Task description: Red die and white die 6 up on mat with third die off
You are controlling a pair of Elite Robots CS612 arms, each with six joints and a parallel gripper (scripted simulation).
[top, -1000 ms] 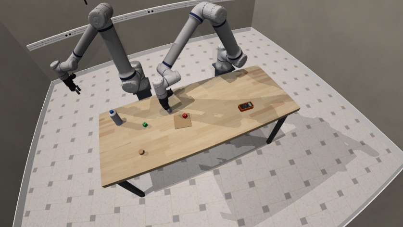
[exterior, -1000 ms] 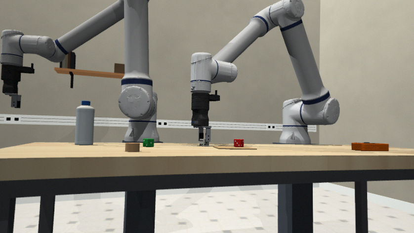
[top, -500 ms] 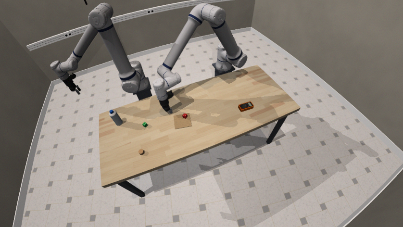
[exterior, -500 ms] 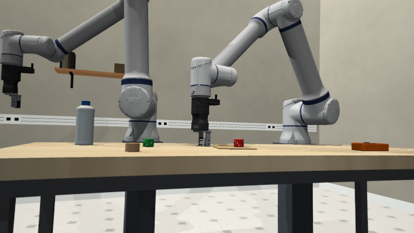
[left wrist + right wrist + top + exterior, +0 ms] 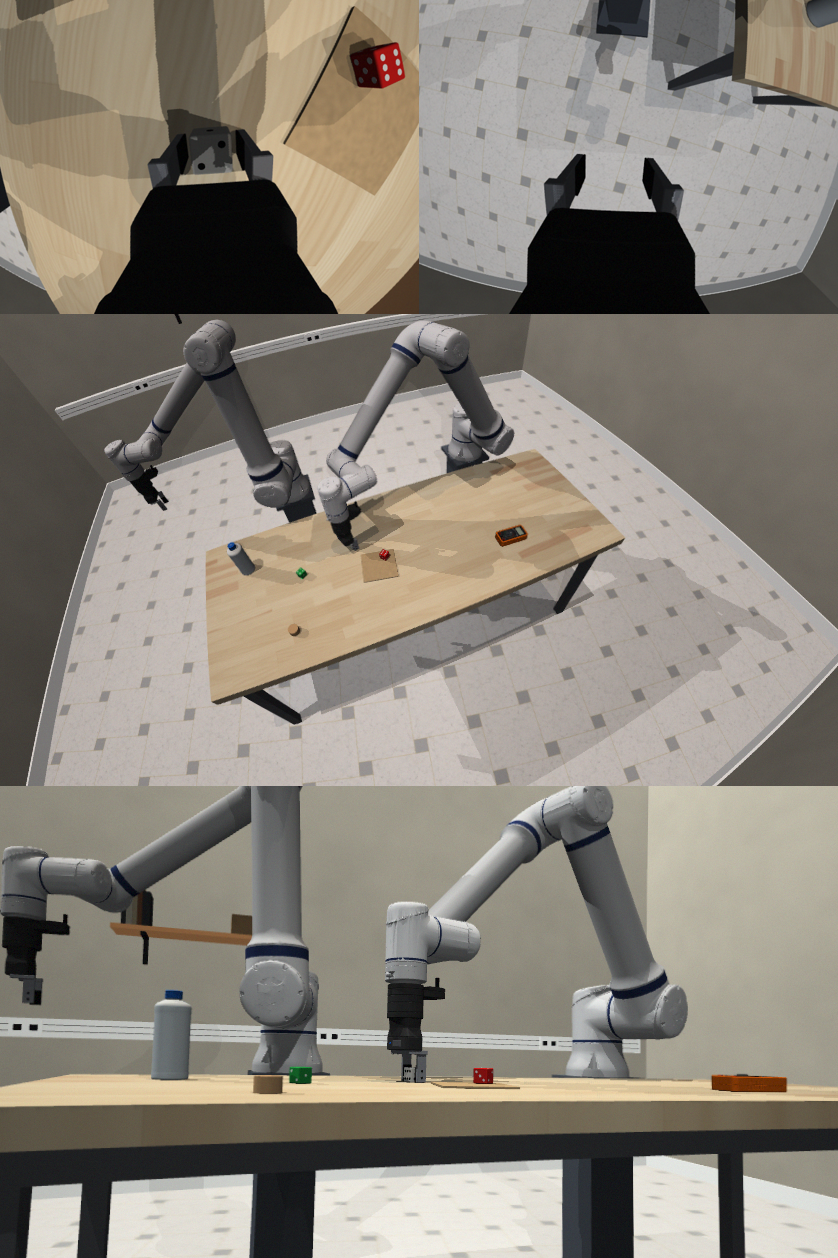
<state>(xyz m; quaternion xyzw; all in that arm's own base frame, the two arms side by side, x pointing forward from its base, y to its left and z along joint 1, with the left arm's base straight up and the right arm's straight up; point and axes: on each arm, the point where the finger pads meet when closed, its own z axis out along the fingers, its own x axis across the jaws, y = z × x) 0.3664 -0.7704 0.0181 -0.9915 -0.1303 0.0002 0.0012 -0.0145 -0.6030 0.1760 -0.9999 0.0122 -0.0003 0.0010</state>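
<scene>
Right now the white die is right at my left hand. The rest, counted from my left hand: red die (12 cm to the left, 11 cm ahead); brown mat (14 cm ahead, 8 cm to the left, 2 cm below); green die (23 cm to the right, 9 cm ahead).
</scene>
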